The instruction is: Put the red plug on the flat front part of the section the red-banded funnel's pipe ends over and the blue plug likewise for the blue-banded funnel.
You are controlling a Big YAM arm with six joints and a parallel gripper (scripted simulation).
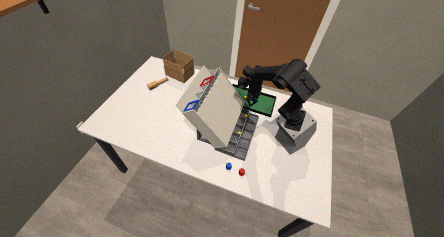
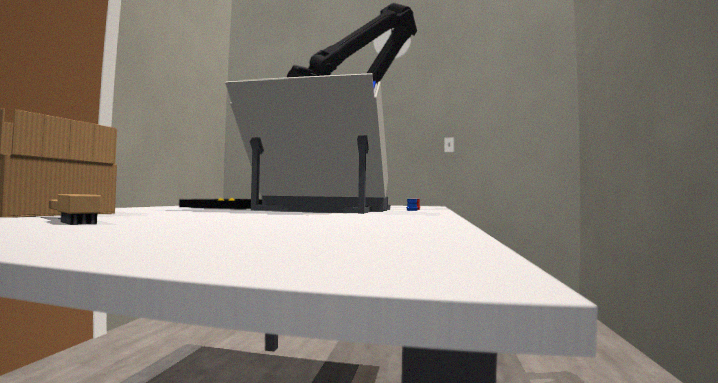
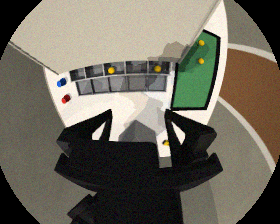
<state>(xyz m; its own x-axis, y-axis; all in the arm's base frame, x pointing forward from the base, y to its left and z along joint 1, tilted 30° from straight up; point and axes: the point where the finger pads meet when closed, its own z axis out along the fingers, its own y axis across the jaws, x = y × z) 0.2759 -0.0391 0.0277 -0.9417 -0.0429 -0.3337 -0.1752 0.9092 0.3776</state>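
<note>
The green marble tray is 80 mm ahead of my hand, 240 mm to the right of it and 260 mm below it. Round my hand: grey cover: 140 mm ahead, 110 mm to the left, 60 mm below.
</note>
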